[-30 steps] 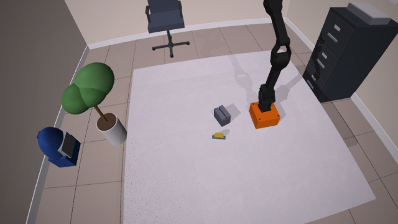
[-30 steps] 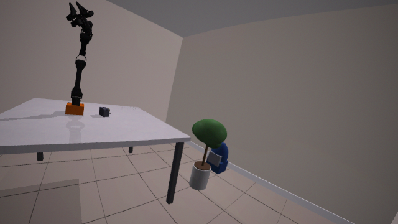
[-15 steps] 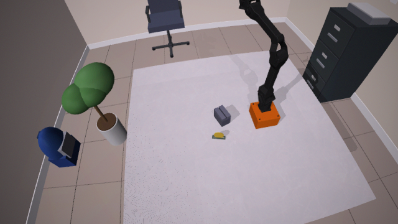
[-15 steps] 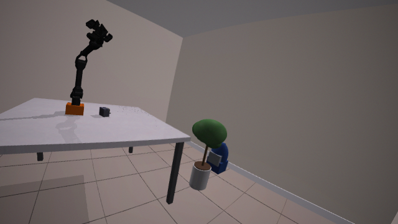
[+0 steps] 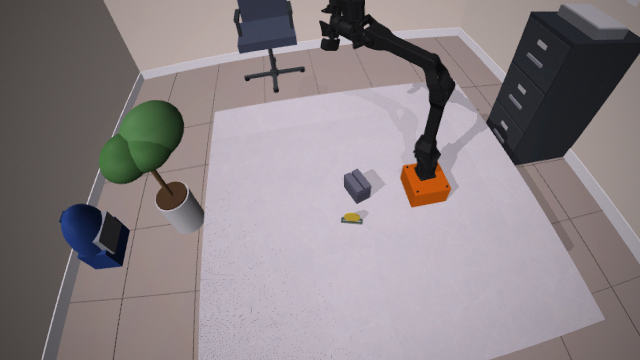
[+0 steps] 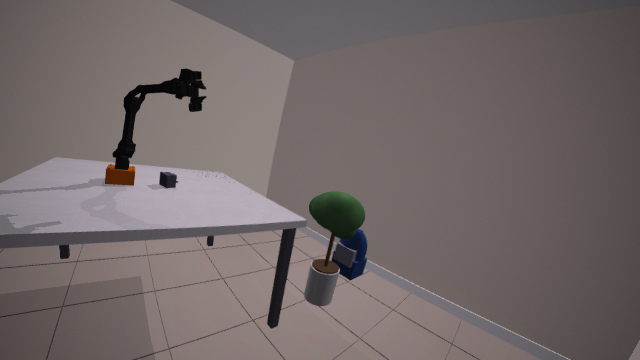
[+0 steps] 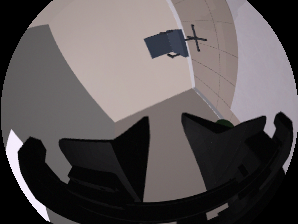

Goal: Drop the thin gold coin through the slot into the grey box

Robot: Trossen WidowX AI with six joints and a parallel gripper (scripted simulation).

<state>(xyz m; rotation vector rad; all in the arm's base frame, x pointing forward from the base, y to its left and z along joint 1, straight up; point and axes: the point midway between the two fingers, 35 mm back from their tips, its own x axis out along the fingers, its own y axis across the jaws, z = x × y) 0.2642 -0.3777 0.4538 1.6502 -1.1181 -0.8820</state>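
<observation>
Right now my gripper tip is 500 mm to the right of the gold coin, 500 mm above it and 30 mm short of it.
</observation>
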